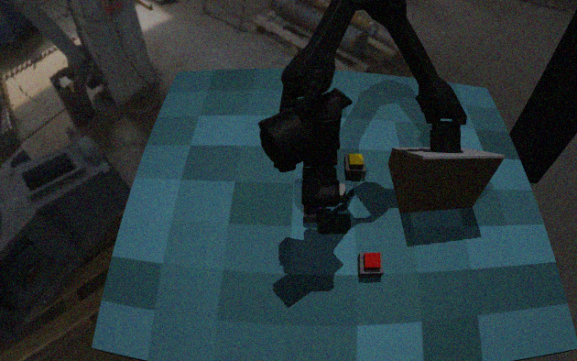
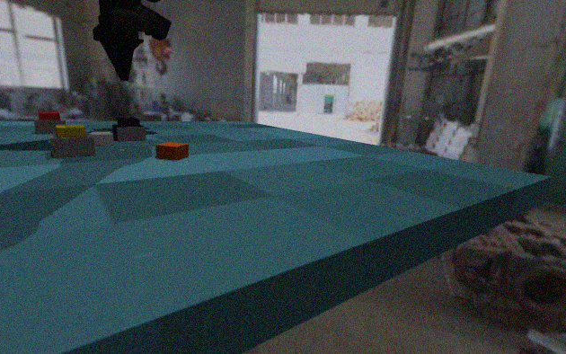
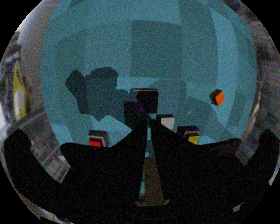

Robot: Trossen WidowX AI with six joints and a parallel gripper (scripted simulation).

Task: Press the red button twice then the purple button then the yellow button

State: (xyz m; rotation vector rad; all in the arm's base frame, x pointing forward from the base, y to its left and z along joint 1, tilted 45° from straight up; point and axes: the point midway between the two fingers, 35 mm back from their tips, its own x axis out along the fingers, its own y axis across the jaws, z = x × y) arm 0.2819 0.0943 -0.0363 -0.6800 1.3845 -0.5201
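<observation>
Now: the yellow button 130 mm to the right of my gripper tip, 90 mm behind it and 70 mm below it. Round my gripper tip: purple button 70 mm below; then grey block 100 mm below, 60 mm to the right, 50 mm behind; then red button 120 mm to the left, 120 mm behind, 70 mm below.
</observation>
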